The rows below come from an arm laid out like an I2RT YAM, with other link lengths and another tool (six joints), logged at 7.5 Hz.
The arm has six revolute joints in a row. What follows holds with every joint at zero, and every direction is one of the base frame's.
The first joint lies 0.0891 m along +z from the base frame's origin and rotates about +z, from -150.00 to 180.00 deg.
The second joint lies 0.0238 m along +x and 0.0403 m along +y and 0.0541 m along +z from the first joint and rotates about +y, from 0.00 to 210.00 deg.
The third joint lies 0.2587 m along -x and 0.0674 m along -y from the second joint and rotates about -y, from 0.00 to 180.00 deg.
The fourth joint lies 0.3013 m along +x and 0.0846 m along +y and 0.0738 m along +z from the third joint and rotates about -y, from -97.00 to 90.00 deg.
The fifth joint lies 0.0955 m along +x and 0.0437 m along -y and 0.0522 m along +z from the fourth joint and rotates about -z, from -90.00 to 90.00 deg.
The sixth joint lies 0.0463 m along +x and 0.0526 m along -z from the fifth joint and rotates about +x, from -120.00 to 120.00 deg.
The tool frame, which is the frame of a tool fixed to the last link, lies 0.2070 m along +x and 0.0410 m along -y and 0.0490 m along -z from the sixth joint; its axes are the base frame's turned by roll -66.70, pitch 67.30 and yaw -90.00 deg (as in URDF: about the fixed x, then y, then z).
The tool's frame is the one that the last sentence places.
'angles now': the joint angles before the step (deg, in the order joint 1, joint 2, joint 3, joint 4, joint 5, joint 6). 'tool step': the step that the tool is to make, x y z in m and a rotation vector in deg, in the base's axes. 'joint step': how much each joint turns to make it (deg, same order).
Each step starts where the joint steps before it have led.
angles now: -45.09, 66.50, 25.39, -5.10, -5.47, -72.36
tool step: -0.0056, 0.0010, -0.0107, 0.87, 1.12, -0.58
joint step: -0.17, 1.23, -0.16, 0.00, 0.41, 0.18
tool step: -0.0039, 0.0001, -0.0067, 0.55, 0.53, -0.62
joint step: -0.15, 0.82, -0.18, 0.27, 0.31, 0.36
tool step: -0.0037, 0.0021, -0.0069, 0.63, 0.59, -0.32
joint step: -0.04, 0.52, -0.34, 0.01, 0.17, 0.23
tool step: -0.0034, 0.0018, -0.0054, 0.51, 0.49, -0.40
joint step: 0.02, 0.35, -0.28, -0.05, 0.27, 0.33
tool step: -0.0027, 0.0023, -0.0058, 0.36, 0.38, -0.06
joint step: -0.01, 0.32, -0.57, 0.37, 0.04, 0.02
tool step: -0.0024, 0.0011, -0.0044, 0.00, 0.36, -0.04
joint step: 0.00, 0.29, -0.58, 0.61, 0.22, -0.13
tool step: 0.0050, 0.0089, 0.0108, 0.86, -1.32, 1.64
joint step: -0.08, -3.66, -0.07, -3.31, -2.29, -0.35
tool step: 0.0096, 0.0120, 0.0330, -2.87, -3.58, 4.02
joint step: 0.05, -10.04, -2.83, -3.01, -3.05, -2.63
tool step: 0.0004, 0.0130, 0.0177, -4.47, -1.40, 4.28
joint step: 0.03, -9.90, -4.75, -1.78, -1.54, -4.58
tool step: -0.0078, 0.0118, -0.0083, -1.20, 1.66, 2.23
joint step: -0.01, -4.74, -2.99, -2.65, -0.25, -3.07
